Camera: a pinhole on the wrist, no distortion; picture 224 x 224 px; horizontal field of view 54.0 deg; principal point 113.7 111.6 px. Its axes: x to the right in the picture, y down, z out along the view. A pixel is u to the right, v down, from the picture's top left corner.
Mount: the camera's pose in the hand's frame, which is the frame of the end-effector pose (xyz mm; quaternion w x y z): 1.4 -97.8 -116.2 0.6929 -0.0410 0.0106 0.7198
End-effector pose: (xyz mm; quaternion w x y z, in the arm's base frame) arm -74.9 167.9 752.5 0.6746 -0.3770 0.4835 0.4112
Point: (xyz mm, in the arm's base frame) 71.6 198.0 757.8
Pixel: 66 72
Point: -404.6 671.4 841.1
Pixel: outside the picture
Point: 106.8 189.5 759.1
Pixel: 25 69
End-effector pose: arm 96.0 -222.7 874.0 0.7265 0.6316 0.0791 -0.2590
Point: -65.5 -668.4 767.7
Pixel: 56 91
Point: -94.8 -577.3 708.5
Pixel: 18 102
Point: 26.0 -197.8 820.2
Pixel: 143 198
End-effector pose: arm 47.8 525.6 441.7 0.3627 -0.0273 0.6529 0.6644
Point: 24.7 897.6 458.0
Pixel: 177 13
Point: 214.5 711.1 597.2
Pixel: 193 167
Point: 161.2 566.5 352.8
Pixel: 61 129
